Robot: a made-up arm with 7 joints. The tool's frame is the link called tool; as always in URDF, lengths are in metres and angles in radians. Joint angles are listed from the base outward. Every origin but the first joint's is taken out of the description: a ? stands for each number. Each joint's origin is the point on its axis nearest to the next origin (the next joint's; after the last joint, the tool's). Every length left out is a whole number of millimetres.
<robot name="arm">
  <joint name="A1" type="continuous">
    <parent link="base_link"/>
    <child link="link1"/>
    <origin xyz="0 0.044 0.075" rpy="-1.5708 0 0"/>
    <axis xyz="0 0 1"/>
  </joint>
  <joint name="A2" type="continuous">
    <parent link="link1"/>
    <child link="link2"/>
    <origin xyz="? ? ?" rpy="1.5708 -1.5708 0"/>
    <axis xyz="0 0 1"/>
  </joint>
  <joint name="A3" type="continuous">
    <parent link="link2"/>
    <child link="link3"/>
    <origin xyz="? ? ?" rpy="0 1.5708 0"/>
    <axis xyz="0 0 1"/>
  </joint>
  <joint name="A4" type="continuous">
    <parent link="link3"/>
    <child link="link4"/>
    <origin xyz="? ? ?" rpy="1.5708 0 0"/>
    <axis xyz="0 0 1"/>
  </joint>
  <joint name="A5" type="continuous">
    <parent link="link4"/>
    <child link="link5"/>
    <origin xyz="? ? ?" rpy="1.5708 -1.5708 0"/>
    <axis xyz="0 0 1"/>
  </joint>
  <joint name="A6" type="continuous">
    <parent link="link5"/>
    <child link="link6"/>
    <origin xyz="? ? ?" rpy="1.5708 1.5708 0"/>
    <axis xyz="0 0 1"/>
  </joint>
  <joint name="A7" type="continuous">
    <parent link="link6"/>
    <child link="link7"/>
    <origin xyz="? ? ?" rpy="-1.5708 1.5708 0"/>
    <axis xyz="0 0 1"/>
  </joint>
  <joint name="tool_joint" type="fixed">
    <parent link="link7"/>
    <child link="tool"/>
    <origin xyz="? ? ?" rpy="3.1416 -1.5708 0"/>
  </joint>
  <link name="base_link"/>
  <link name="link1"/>
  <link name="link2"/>
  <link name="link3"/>
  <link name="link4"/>
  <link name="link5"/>
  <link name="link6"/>
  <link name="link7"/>
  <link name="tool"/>
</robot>
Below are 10 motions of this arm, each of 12 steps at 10 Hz.
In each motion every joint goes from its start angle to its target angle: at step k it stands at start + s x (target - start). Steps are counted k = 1, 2, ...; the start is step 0. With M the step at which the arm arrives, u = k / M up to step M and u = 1 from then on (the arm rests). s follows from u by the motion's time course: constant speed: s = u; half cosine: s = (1 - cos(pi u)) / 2; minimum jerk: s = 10 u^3 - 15 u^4 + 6 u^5.
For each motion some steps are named. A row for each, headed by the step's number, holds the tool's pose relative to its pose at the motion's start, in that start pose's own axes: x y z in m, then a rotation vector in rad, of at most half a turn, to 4 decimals.
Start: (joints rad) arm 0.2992 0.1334 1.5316 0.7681 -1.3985 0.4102 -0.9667
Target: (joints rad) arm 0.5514 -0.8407 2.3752 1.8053 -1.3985 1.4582 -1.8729
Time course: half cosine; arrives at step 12
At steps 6, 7, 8, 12:
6: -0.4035 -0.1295 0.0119 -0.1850 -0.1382 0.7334
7: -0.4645 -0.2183 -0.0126 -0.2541 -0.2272 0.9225
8: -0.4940 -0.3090 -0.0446 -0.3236 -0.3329 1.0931
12: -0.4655 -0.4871 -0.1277 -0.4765 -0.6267 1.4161

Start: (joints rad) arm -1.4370 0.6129 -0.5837 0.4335 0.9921 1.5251 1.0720
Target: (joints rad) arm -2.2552 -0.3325 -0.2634 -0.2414 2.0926 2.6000 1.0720
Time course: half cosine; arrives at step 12
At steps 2, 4, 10, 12:
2: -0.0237 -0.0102 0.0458 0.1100 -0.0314 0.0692
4: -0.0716 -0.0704 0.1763 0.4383 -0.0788 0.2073
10: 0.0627 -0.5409 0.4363 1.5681 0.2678 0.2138
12: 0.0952 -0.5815 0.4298 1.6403 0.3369 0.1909

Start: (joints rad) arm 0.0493 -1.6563 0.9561 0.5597 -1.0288 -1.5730 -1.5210
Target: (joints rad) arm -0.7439 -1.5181 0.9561 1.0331 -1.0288 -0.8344 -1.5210
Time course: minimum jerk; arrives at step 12
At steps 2, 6, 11, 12:
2: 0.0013 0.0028 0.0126 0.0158 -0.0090 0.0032
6: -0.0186 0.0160 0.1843 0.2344 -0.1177 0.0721
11: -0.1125 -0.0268 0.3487 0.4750 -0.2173 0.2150
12: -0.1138 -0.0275 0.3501 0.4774 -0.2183 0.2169

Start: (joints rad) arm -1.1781 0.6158 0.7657 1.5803 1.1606 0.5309 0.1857
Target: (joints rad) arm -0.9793 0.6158 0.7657 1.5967 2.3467 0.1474 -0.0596
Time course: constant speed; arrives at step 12
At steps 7, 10, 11, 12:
7: -0.0864 -0.0069 0.0103 0.0400 -0.6065 0.2211
10: -0.1082 -0.0132 -0.0177 0.0078 -0.8916 0.2975
11: -0.1118 -0.0153 -0.0296 -0.0085 -0.9891 0.3196
12: -0.1133 -0.0174 -0.0424 -0.0274 -1.0878 0.3398

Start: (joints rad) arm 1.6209 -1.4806 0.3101 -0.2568 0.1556 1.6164 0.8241
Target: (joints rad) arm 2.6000 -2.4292 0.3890 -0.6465 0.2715 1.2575 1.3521
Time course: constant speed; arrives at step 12
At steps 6, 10, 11, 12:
6: -0.0803 -0.0447 -0.1390 0.1078 -0.5846 0.3071
10: -0.0758 -0.0902 -0.2704 0.1606 -0.9246 0.5508
11: -0.0645 -0.1010 -0.3039 0.1713 -1.0034 0.6124
12: -0.0491 -0.1108 -0.3367 0.1814 -1.0797 0.6735

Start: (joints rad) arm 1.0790 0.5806 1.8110 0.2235 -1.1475 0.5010 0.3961
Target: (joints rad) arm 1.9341 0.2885 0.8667 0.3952 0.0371 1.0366 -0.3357
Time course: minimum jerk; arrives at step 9
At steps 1, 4, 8, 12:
1: -0.0028 -0.0010 -0.0001 -0.0049 -0.0139 0.0059
4: -0.0915 -0.0286 0.0328 -0.0377 -0.4078 0.1534
8: -0.1986 -0.0786 0.2056 0.3116 -0.6278 0.1248
12: -0.1998 -0.0801 0.2097 0.3210 -0.6266 0.1212

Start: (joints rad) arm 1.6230 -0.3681 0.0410 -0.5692 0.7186 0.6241 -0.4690
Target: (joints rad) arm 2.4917 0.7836 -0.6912 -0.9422 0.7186 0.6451 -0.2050
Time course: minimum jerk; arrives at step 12
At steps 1, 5, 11, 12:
1: -0.0017 -0.0011 -0.0005 0.0034 -0.0045 0.0046
5: -0.0950 -0.0835 -0.0089 0.3043 -0.2245 0.2842
11: -0.1581 -0.2667 0.1328 1.0583 -0.1471 0.4878
12: -0.1577 -0.2682 0.1347 1.0639 -0.1440 0.4871

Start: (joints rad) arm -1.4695 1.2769 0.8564 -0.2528 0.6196 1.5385 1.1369
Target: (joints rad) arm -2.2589 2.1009 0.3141 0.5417 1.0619 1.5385 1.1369
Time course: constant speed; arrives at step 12
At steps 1, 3, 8, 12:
1: -0.0021 -0.0066 0.0314 0.0961 -0.0099 0.0326
3: -0.0033 -0.0251 0.0956 0.2785 -0.0023 0.0952
8: 0.0303 -0.0742 0.2429 0.6351 0.1524 0.2109
12: 0.0942 -0.0677 0.3242 0.7724 0.3543 0.2295

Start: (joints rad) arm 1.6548 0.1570 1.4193 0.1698 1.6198 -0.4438 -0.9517
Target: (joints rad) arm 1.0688 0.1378 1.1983 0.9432 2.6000 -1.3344 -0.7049
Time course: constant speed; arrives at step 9
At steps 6, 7, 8, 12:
6: 0.0952 -0.0101 -0.1008 -0.6328 -0.5034 -0.6367
7: 0.0996 -0.0260 -0.1210 -0.7747 -0.5214 -0.7062
8: 0.0988 -0.0439 -0.1417 -0.9172 -0.5127 -0.7666
12: 0.0922 -0.0624 -0.1627 -1.0552 -0.4759 -0.8184

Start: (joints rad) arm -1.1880 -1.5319 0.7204 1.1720 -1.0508 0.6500 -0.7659
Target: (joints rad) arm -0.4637 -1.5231 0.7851 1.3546 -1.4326 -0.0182 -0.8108
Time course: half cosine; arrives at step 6
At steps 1, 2, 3, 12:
1: 0.0069 0.0000 0.0028 0.0007 -0.0093 0.0113
2: 0.0259 -0.0023 0.0111 0.0065 -0.0368 0.0429
3: 0.0521 -0.0108 0.0231 0.0225 -0.0808 0.0862
12: 0.1034 -0.0462 0.0461 0.0746 -0.1990 0.1663

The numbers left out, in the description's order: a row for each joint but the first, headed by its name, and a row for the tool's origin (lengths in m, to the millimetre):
A2: 0.068 -0.066 0
A3: -0.013 0.021 0
A4: 0.139 0.192 0
A5: 0.095 0.144 0
A6: 0.074 0.105 0
A7: 0.041 -0.042 0
tool: -0.078 -0.285 0

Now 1 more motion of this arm.
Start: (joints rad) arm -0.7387 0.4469 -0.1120 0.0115 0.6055 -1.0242 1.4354
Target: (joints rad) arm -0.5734 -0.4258 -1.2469 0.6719 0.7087 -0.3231 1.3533
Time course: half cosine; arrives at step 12
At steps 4, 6, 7, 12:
4: 0.0791 -0.0978 -0.0763 -0.2605 -0.4204 0.1025
6: 0.1459 -0.2133 -0.1149 -0.5291 -0.7485 0.2430
7: 0.1684 -0.2754 -0.1224 -0.6640 -0.8748 0.3328
12: 0.1691 -0.4398 -0.1144 -0.9852 -1.0514 0.6410

